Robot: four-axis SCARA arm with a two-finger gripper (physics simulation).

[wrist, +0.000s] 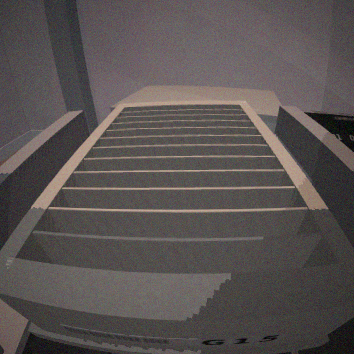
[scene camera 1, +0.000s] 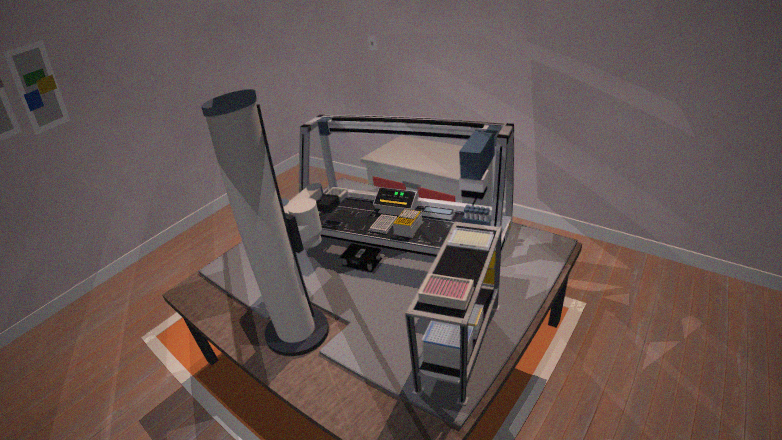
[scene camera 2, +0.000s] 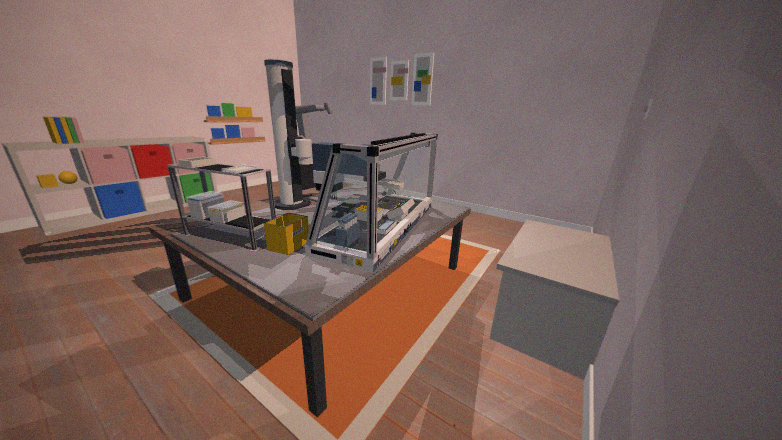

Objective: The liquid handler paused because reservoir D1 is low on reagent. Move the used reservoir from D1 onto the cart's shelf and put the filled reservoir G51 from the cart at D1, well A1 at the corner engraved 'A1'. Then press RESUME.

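Seen in the pictures: gripper, fingertip midpoint: [wrist: 179,122] [scene camera 1: 336,191] [scene camera 2: 397,183]; arm's base, link origin: [scene camera 1: 296,332] [scene camera 2: 292,204].
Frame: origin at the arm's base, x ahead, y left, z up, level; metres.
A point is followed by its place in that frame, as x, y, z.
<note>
My gripper [scene camera 1: 329,201] @[0.655, 0.353, 0.193] [wrist: 179,122] @[0.655, 0.353, 0.193] is shut on the used reservoir G15 [scene camera 1: 336,192] @[0.645, 0.345, 0.196] [wrist: 175,295], a pale tray with many cross ribs. One finger lies along each long side. It looks level and raised, at the left end of the liquid handler [scene camera 1: 304,158] @[0.606, 0.485, 0.369] [scene camera 2: 373,202] @[1.027, -0.391, 0.312]. The arm parts hide some of it in the first scene view. The cart [scene camera 1: 412,350] @[0.011, -0.544, 0.224] [scene camera 2: 249,213] @[0.485, -0.575, 0.196] bears a pink-striped tray [scene camera 1: 445,288] @[0.118, -0.588, 0.390] at its near end and a pale yellow tray [scene camera 1: 471,237] @[0.374, -0.525, 0.375] at its far end; their labels are unreadable. The console [scene camera 1: 394,198] @[0.815, 0.134, 0.128] shows green lights and an amber bar.
A white plate [scene camera 1: 383,223] @[0.673, 0.097, 0.077] and a yellow tip box [scene camera 1: 407,223] @[0.665, -0.049, 0.123] stand on the deck. The blue pipetting head [scene camera 1: 475,155] @[0.699, -0.372, 0.490] hangs at the right. A black device [scene camera 1: 360,256] @[0.435, 0.036, 0.065] stands in front. A yellow bin [scene camera 2: 287,235] @[0.634, -0.500, 0.106] stands between cart and handler. Boxes fill part of the lower shelf.
</note>
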